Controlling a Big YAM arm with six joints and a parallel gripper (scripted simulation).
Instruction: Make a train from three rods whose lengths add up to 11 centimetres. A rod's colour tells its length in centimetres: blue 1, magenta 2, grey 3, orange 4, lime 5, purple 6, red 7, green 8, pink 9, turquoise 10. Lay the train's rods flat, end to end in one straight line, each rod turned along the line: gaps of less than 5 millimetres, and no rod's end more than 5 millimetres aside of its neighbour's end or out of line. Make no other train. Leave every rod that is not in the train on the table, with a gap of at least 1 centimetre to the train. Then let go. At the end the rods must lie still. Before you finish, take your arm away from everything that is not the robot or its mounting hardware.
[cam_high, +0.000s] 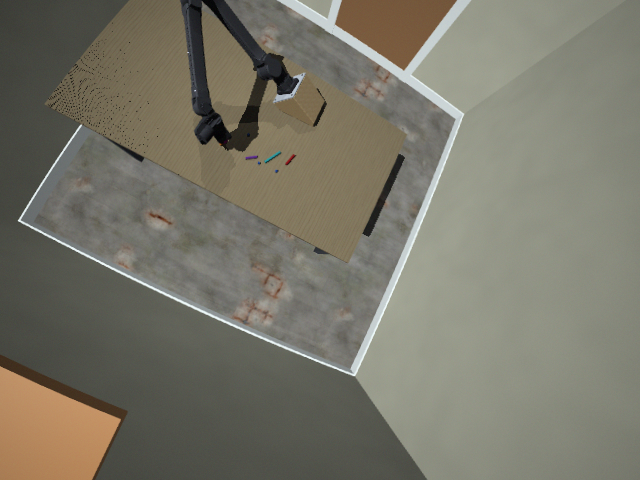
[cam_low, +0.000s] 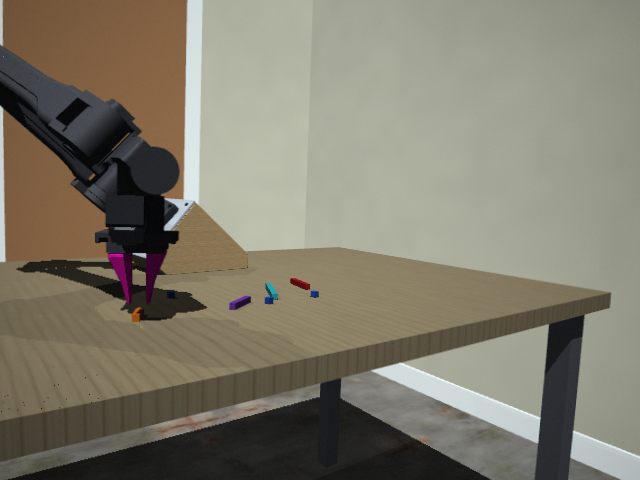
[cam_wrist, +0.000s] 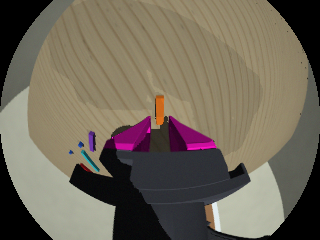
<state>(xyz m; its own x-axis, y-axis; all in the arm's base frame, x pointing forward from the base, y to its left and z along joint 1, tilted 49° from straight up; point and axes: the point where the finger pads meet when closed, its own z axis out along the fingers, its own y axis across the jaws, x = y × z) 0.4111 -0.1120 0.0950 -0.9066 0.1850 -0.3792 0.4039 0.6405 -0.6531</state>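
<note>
Now: the orange rod 2 cm below my hand. Round my hand: turquoise rod: 6 cm behind, 25 cm to the left, 2 cm below; purple rod: 16 cm to the left, 2 cm below; red rod: 10 cm behind, 34 cm to the left, 2 cm below.
</note>
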